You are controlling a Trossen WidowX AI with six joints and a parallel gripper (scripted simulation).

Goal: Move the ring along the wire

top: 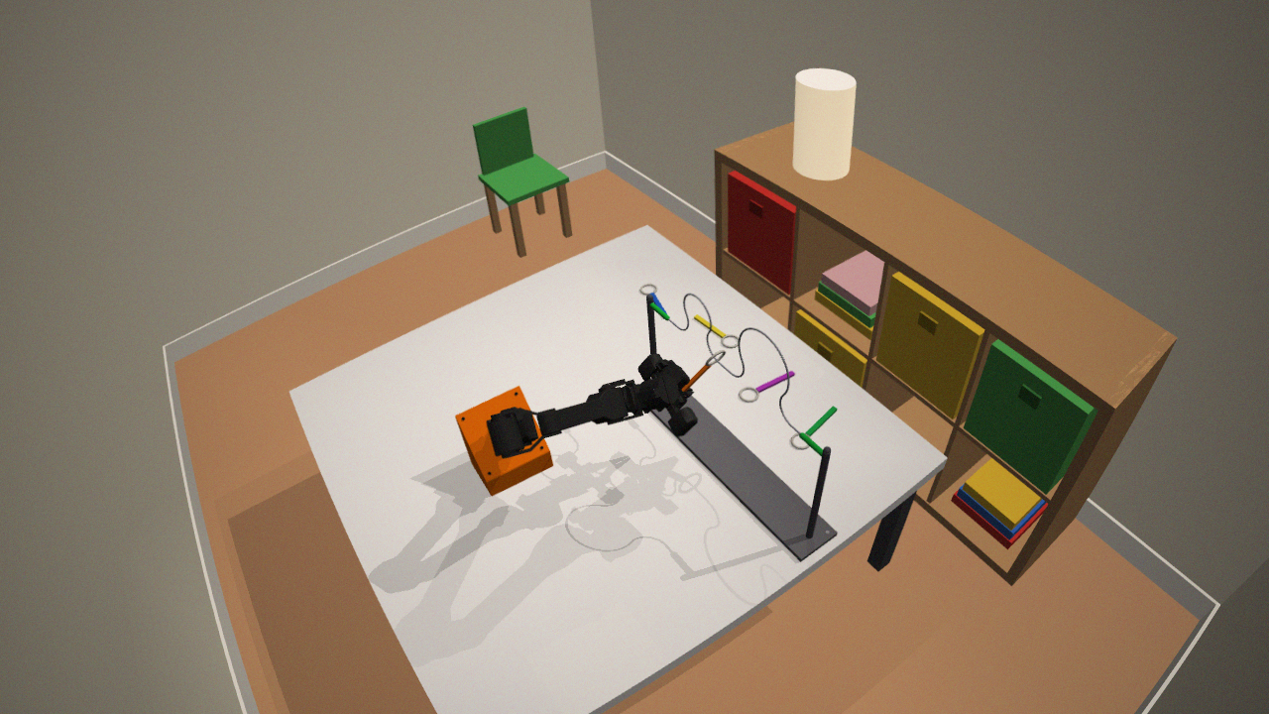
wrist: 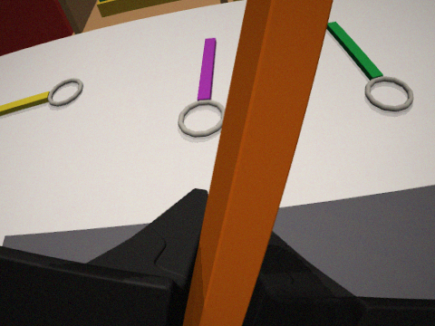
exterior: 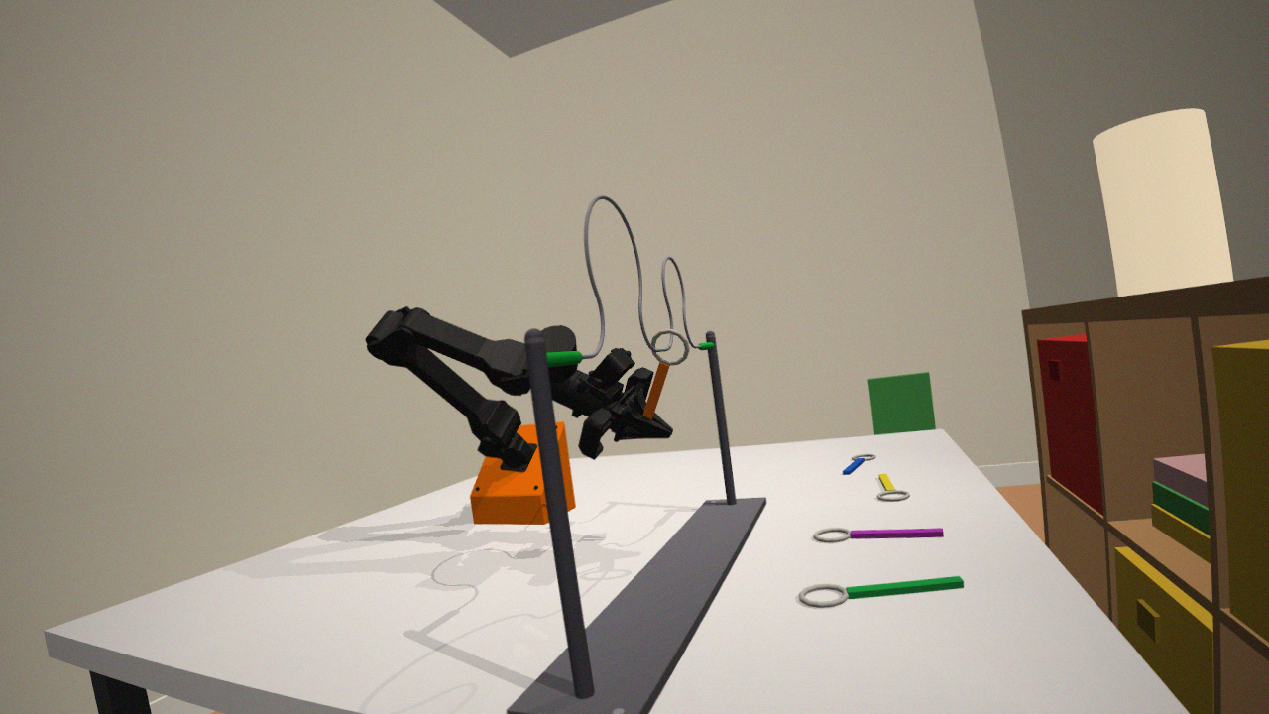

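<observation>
Now: the ring with orange handle 90 mm above my gripper tip, 30 mm to the right of it and 10 mm ahead of it. Round my gripper tip: purple-handled ring: 240 mm ahead, 170 mm below, 60 mm to the left; green-handled ring: 270 mm ahead, 170 mm below, 130 mm to the right.
</observation>
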